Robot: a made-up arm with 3 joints. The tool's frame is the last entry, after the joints.
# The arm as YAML. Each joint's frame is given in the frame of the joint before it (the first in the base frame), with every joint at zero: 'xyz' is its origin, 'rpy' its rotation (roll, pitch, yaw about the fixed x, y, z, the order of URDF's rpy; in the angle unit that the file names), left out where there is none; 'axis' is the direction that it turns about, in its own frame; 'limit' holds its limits. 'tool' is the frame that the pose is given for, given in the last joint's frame.
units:
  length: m
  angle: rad
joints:
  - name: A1
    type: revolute
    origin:
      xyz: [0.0, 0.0, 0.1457]
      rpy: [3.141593, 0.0, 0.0]
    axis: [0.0, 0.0, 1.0]
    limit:
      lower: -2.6
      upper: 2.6
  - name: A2
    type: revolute
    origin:
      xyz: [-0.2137, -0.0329, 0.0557]
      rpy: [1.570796, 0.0, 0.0]
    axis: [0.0, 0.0, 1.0]
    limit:
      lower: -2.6
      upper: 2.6
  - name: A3
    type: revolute
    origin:
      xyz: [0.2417, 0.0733, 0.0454]
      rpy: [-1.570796, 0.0, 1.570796]
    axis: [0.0, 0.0, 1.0]
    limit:
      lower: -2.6
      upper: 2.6
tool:
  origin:
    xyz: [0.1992, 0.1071, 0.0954]
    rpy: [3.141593, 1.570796, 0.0]
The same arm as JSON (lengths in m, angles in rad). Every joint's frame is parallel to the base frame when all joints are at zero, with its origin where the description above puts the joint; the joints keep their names.
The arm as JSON. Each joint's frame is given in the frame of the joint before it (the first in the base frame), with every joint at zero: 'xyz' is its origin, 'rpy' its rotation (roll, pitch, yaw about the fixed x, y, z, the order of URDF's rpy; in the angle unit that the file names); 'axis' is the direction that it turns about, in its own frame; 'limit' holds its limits. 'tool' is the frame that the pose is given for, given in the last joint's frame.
{"units": {"length": "m", "angle": "rad"}, "joints": [{"name": "A1", "type": "revolute", "origin": {"xyz": [0.0, 0.0, 0.1457], "rpy": [0.0, 0.0, 0.0]}, "axis": "-z", "limit": {"lower": -2.6, "upper": 2.6}}, {"name": "A2", "type": "revolute", "origin": {"xyz": [-0.2137, 0.0329, -0.0557], "rpy": [0.0, 0.0, 0.0]}, "axis": "+y", "limit": {"lower": -2.6, "upper": 2.6}}, {"name": "A3", "type": "revolute", "origin": {"xyz": [0.2417, 0.0454, -0.0733], "rpy": [0.0, 0.0, 0.0]}, "axis": "-x", "limit": {"lower": -2.6, "upper": 2.6}}], "tool": {"origin": {"xyz": [-0.0954, -0.1071, -0.1992], "rpy": [0.0, 0.0, 0.0]}}}
